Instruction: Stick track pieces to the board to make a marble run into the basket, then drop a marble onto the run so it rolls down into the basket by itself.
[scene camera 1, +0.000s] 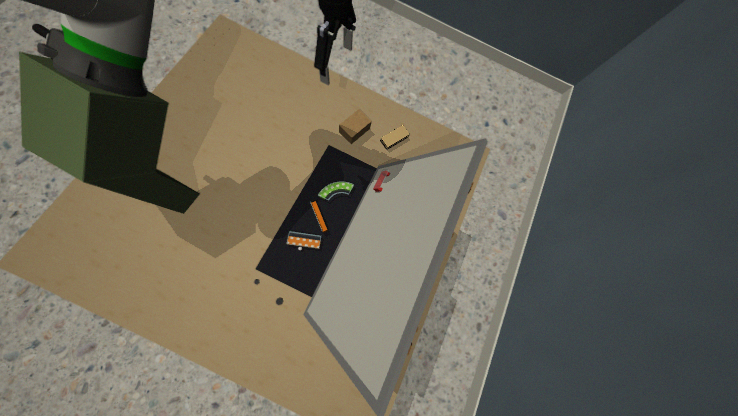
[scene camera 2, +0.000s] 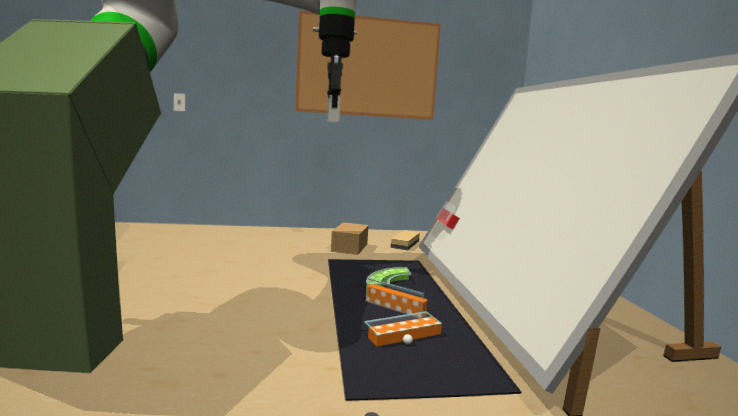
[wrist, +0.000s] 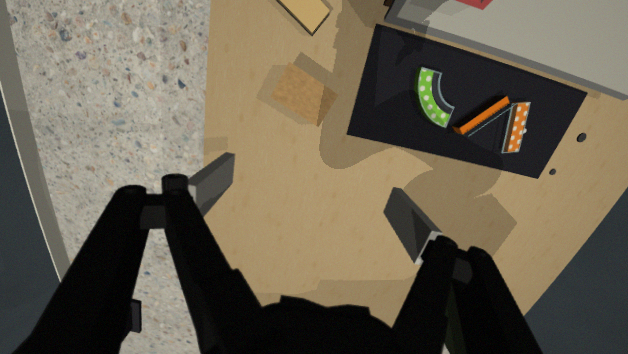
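Seen in the pictures: gripper, between the fingertips: (scene camera 1: 336, 65) (scene camera 2: 332, 121) (wrist: 313, 184); arm's base, origin of its link: (scene camera 1: 104, 80) (scene camera 2: 100, 69).
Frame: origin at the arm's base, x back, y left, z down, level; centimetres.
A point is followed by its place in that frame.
Note:
A green curved track (scene camera 1: 335, 189) @(x -52.8, y 18.3, z 40.3 cm) (scene camera 2: 392, 272) @(x -54.3, y 20.1, z 40.4 cm) (wrist: 428, 97) @(x -52.9, y 19.9, z 40.4 cm), an orange track (scene camera 1: 318, 216) @(x -53.8, y 4.9, z 39.3 cm) (scene camera 2: 396, 299) @(x -53.9, y 3.8, z 40.2 cm) (wrist: 482, 116) @(x -53.6, y 5.6, z 39.3 cm) on its side and an orange track (scene camera 1: 303, 241) @(x -54.5, y -6.3, z 40.4 cm) (scene camera 2: 405, 329) @(x -54.5, y -8.3, z 40.3 cm) (wrist: 517, 127) @(x -54.8, y -6.0, z 40.4 cm) with its channel up lie on the black mat (scene camera 1: 304, 273) @(x -61.7, y -16.2, z 42.6 cm) (scene camera 2: 413, 377) @(x -54.8, y -19.0, z 42.5 cm) (wrist: 380, 120) @(x -44.3, y 27.7, z 42.5 cm). A white marble (scene camera 1: 299, 248) @(x -54.7, y -9.3, z 41.0 cm) (scene camera 2: 407, 339) @(x -54.7, y -9.9, z 41.3 cm) (wrist: 524, 131) @(x -54.7, y -9.2, z 41.0 cm) touches or nearly touches the last track. A small red, partly clear piece (scene camera 1: 381, 180) @(x -67.6, y 27.1, z 26.0 cm) (scene camera 2: 451, 220) @(x -67.7, y 23.8, z 28.0 cm) (wrist: 477, 2) @(x -66.5, y 25.5, z 28.4 cm), perhaps the basket, sits low on the tilted whiteboard (scene camera 1: 403, 232) @(x -81.6, y 10.7, z 8.2 cm) (scene camera 2: 594, 180) @(x -81.5, y -10.8, z 13.3 cm) (wrist: 565, 45) @(x -69.7, y 2.8, z 32.2 cm), near its far end. My gripper (scene camera 1: 336, 59) @(x -37.3, y 43.5, z 6.6 cm) (scene camera 2: 333, 111) @(x -37.3, y 43.5, z 6.6 cm) (wrist: 313, 184) @(x -37.3, y 43.5, z 6.6 cm) is open and empty, high above the table.
A brown block (scene camera 1: 356, 124) @(x -44.5, y 46.8, z 36.8 cm) (scene camera 2: 348, 240) @(x -43.3, y 41.1, z 39.0 cm) (wrist: 302, 95) @(x -43.6, y 47.6, z 36.8 cm) and a tan eraser-like block (scene camera 1: 395, 136) @(x -61.0, y 53.9, z 39.8 cm) (scene camera 2: 405, 238) @(x -60.2, y 49.9, z 39.8 cm) (wrist: 307, 12) @(x -59.0, y 51.6, z 39.8 cm) stand beyond the mat's far end. The green arm pedestal (scene camera 1: 51, 118) @(x -0.2, y -13.5, z -1.1 cm) (scene camera 2: 36, 206) @(x -4.5, y -22.6, z 19.5 cm) stands left. A cork board (scene camera 2: 392, 67) hangs on the back wall.

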